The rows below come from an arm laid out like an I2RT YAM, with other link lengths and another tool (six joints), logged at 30 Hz.
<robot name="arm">
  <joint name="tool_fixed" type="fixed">
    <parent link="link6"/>
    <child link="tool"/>
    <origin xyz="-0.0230 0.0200 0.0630" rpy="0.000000 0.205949 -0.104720"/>
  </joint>
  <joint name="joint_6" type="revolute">
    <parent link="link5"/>
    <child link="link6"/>
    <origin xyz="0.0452 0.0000 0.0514" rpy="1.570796 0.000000 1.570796"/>
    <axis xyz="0 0 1"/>
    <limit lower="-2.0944" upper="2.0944"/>
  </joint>
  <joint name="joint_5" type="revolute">
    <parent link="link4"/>
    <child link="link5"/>
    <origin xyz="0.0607 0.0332 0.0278" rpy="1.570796 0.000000 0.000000"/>
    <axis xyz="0 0 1"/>
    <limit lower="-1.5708" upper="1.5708"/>
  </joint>
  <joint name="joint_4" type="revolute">
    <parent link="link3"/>
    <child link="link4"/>
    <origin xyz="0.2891 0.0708 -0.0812" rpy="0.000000 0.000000 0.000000"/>
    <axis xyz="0 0 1"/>
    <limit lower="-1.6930" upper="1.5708"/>
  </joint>
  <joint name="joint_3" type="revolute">
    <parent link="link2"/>
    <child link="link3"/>
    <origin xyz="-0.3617 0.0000 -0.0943" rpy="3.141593 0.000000 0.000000"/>
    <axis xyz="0 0 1"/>
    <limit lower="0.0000" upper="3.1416"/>
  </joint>
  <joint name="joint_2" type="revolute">
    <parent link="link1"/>
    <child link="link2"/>
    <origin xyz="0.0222 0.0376 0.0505" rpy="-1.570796 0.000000 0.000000"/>
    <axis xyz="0 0 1"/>
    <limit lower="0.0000" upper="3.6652"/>
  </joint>
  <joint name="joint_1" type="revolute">
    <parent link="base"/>
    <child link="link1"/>
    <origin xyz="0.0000 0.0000 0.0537" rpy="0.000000 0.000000 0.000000"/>
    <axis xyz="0 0 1"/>
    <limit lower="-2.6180" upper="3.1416"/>
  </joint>
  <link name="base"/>
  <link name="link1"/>
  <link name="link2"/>
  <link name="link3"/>
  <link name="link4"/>
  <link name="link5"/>
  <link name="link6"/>
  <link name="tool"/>
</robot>
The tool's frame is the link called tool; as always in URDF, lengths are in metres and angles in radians.
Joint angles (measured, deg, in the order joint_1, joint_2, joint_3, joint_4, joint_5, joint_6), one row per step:
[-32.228, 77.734, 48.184, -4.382, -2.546, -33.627]
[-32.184, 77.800, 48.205, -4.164, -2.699, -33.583]
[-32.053, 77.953, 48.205, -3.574, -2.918, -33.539]
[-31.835, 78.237, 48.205, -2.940, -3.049, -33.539]
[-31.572, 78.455, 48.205, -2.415, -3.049, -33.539]
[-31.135, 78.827, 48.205, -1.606, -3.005, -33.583]
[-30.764, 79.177, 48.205, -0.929, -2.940, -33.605]
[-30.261, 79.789, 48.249, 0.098, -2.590, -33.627]
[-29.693, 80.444, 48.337, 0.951, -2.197, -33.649]
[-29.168, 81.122, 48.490, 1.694, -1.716, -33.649]
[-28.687, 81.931, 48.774, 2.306, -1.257, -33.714]
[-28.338, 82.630, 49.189, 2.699, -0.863, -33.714]
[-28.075, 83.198, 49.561, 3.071, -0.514, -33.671]
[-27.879, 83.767, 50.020, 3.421, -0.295, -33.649]
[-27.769, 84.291, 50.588, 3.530, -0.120, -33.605]
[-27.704, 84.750, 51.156, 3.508, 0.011, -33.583]
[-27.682, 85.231, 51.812, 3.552, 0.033, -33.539]
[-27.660, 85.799, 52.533, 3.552, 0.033, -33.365]
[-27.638, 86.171, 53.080, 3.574, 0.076, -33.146]
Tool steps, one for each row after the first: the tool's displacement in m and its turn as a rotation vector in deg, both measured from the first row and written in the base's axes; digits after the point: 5 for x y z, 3 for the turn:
[0.00091, 0.00011, 0.00023, 0.012, -0.210, 0.147]
[0.00298, 0.00026, 0.00057, -0.086, -0.661, 0.436]
[0.00558, 0.00049, 0.00025, -0.210, -0.996, 0.764]
[0.00786, 0.00097, 0.00006, -0.370, -1.257, 1.028]
[0.01148, 0.00179, -0.00046, -0.649, -1.599, 1.454]
[0.01459, 0.00245, -0.00111, -0.862, -1.852, 1.783]
[0.01922, 0.00259, -0.00232, -1.271, -2.141, 2.004]
[0.02392, 0.00317, -0.00386, -1.606, -2.275, 2.252]
[0.02847, 0.00341, -0.00536, -1.928, -2.338, 2.370]
[0.03336, 0.00324, -0.00705, -2.222, -2.271, 2.498]
[0.03773, 0.00261, -0.00766, -2.451, -2.266, 2.513]
[0.04145, 0.00187, -0.00782, -2.661, -2.348, 2.456]
[0.04533, 0.00083, -0.00746, -2.859, -2.512, 2.453]
[0.04882, -0.00052, -0.00658, -2.978, -2.620, 2.389]
[0.05182, -0.00186, -0.00559, -3.062, -2.672, 2.330]
[0.05526, -0.00352, -0.00400, -3.145, -2.876, 2.307]
[0.05908, -0.00525, -0.00262, -3.088, -3.082, 2.236]
[0.06191, -0.00652, -0.00115, -3.038, -3.332, 2.104]

